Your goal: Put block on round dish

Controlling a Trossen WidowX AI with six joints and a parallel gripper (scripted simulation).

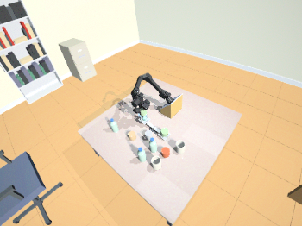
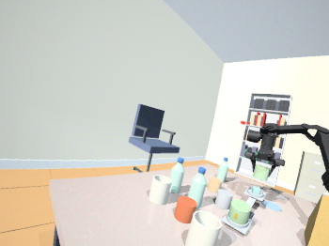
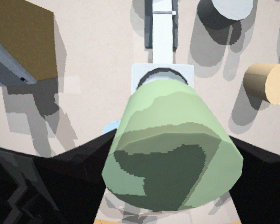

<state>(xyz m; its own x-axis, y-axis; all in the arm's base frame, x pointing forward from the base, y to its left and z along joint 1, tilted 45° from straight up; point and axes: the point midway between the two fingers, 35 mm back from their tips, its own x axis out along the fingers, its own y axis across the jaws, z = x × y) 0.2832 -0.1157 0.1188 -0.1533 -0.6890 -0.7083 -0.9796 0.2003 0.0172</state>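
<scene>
Right now my gripper tip is 1 cm to the right of the block and 8 cm above it. Round my gripper tip: tan cup: 22 cm ahead, 2 cm to the left, 13 cm below; light blue round dish: 9 cm behind, 10 cm to the right, 17 cm below; grey cup: 14 cm ahead, 13 cm to the left, 13 cm below.
</scene>
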